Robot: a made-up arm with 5 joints. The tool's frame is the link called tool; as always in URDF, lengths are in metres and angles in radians. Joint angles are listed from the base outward.
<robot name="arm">
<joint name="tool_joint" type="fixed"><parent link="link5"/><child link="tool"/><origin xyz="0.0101 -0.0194 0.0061" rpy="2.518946 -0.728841 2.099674"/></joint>
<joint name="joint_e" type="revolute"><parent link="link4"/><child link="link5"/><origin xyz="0.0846 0.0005 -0.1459"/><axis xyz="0 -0.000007 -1"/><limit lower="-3.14" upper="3.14"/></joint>
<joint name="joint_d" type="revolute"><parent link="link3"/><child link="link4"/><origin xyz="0.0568 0.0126 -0.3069"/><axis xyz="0 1 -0.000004"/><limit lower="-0.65" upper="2.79"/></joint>
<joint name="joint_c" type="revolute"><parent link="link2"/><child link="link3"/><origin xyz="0.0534 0.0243 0.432"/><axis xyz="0 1 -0.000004"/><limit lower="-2.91" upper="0.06"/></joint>
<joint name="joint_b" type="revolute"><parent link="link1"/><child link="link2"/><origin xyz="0.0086 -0.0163 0.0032"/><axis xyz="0 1 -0.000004"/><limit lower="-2.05" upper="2.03"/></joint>
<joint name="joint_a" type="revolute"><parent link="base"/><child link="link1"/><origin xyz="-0.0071 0.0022 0.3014"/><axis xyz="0 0 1"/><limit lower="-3.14" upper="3.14"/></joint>
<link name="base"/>
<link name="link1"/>
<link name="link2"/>
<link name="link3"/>
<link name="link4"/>
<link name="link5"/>
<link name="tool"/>
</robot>
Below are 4 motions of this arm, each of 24 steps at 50 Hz.
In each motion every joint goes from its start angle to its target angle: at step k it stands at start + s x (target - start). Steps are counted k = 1, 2, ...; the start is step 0. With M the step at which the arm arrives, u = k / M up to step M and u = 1 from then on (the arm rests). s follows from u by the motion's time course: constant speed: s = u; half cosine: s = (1 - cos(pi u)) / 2; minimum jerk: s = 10 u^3 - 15 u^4 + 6 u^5.
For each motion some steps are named. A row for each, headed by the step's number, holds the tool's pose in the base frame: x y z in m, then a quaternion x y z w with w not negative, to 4 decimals.
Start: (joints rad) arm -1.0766 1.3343 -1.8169 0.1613 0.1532
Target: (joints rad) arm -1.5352 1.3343 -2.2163 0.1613 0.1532
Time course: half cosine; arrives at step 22
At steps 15, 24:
15: 0.1134 -0.8447 0.1192 0.7686 0.2303 0.3828 0.4579
24: 0.0244 -0.8724 0.1581 0.7564 0.2049 0.3504 0.5130

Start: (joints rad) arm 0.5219 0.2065 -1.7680 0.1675 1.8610
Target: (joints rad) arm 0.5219 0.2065 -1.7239 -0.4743 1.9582
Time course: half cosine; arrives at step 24
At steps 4, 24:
4: 0.5081 0.3182 0.8130 -0.4602 0.0480 -0.8852 0.0489
24: 0.4696 0.2983 0.8713 -0.2424 0.1883 -0.9408 0.1440

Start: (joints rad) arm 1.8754 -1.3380 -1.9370 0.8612 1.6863
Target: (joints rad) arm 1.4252 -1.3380 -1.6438 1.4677 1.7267
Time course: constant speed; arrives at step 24
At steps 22, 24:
22: -0.0508 -0.2704 0.8344 -0.3369 -0.1493 -0.8066 0.4622
24: -0.0593 -0.2564 0.8241 -0.3616 -0.1697 -0.8069 0.4352

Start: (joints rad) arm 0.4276 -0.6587 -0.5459 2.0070 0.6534
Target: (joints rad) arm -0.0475 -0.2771 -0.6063 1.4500 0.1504
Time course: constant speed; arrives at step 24
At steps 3, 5, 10, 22, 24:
3: 0.0585 0.0268 0.4625 -0.7342 -0.6266 -0.0952 0.2433
5: 0.0728 0.0287 0.4593 -0.7325 -0.6225 -0.1101 0.2526
10: 0.1095 0.0287 0.4502 -0.7265 -0.6134 -0.1479 0.2720
22: 0.1965 0.0007 0.4222 -0.7045 -0.5991 -0.2381 0.2967
24: 0.2100 -0.0077 0.4167 -0.7001 -0.5978 -0.2526 0.2979

